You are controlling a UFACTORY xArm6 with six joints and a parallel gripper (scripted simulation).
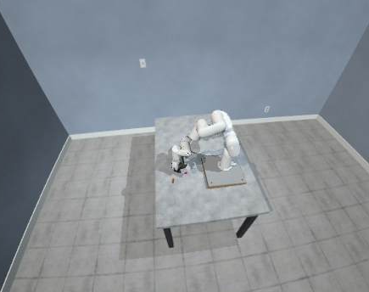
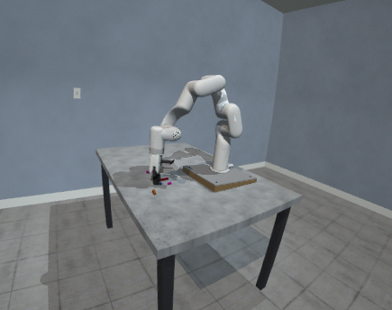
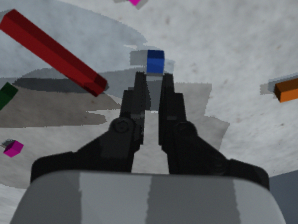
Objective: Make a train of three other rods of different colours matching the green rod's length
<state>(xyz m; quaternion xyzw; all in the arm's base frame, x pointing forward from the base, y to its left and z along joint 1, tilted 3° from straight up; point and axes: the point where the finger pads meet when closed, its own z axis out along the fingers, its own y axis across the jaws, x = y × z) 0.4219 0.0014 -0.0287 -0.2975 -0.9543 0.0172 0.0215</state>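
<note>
Right now the grey rod is 20 mm below my hand. Also, from my hand: orange rod 50 mm ahead, 100 mm to the left, 20 mm below; red rod 60 mm behind, 40 mm to the right, 20 mm below; blue rod 20 mm behind, 10 mm to the left, 20 mm below.
</note>
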